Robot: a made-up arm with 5 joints.
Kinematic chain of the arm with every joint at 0, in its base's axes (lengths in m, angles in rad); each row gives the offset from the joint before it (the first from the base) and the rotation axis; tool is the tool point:
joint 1: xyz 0 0 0.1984 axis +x
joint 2: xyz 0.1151 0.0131 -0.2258 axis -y
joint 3: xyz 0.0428 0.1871 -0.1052 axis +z
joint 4: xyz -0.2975 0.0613 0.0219 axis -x
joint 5: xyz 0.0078 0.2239 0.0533 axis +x
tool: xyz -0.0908 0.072 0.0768
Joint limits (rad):
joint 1: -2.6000..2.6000
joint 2: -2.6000..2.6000
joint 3: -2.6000..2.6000
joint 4: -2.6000..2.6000
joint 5: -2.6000..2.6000
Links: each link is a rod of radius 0.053 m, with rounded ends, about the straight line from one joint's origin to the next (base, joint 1, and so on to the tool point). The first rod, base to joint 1, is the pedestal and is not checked.
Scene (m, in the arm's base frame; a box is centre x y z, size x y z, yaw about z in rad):
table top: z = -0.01
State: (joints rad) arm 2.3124 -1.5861 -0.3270 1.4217 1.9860
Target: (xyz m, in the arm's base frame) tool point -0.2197 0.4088 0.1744
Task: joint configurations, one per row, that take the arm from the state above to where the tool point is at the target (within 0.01 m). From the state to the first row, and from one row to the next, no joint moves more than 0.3 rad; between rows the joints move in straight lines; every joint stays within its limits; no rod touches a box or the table.
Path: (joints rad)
1: 2.1436 -1.2981 -0.1157 1.5269 1.9906
2: 1.9748 -1.0100 0.0956 1.6321 1.9952
3: 1.8060 -0.7220 0.3069 1.7373 1.9998
4: 1.6373 -0.4339 0.5182 1.8425 2.0044
5: 1.4685 -0.1459 0.7295 1.9477 2.0090

